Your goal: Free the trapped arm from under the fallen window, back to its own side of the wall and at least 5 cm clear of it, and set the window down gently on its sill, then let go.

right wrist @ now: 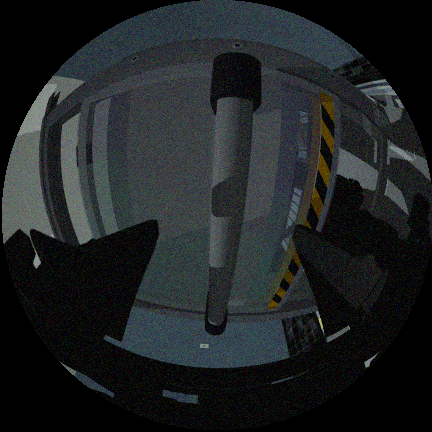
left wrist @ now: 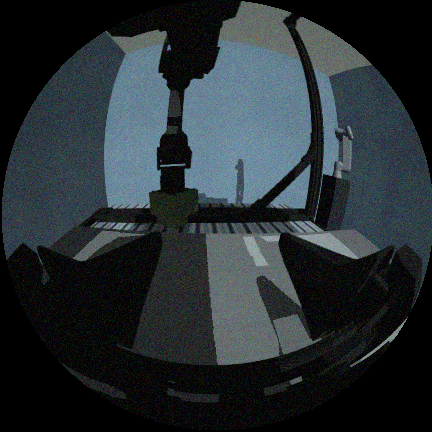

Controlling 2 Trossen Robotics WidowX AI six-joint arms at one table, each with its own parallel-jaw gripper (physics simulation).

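Places are measured from the left arm's base along level axes (x ahead, y left, z up), in millimetres.
Pixels of known places: left gripper, fingertip midpoint: [left wrist: 221,239]; right gripper, fingertip midpoint: [right wrist: 228,229]; right arm's base, origin of the base link: [left wrist: 172,190].
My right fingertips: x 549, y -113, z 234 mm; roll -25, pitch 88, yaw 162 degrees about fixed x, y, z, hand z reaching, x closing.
Note:
Behind a point stands the place of what it marks.
The window [right wrist: 165,200] {z 292, x 499, y -120 mm} fills the middle of the right wrist view, with a clear pane and a yellow-and-black striped edge [right wrist: 327,130] {z 139, x 493, y -32 mm} on the right. A long grey bar handle [right wrist: 234,135] {z 235, x 550, y -59 mm} with black ends crosses it. My right gripper [right wrist: 228,229] {z 234, x 549, y -113 mm} is open; the handle shows in front of the gap between its fingers, with nothing gripped. The dark trapped arm [right wrist: 350,210] {z 76, x 499, y -113 mm} shows beyond the striped edge, partly hidden by the right finger. My left gripper [left wrist: 221,239] {z 14, x 683, y -130 mm} is open and empty above the pale and shadowed table [left wrist: 235,300] {z -16, x 657, y -140 mm}. The window does not show clearly in the left wrist view.
The other arm [left wrist: 172,150] {z 84, x 954, y -12 mm} rises from a green base [left wrist: 175,207] {z -52, x 939, y -22 mm} in the left wrist view. A tall dark post [left wrist: 316,125] {z 216, x 1027, y -425 mm} with a slanting brace stands to its right, near a dark box [left wrist: 334,202]. A dark frame upright [right wrist: 53,170] stands left of the window.

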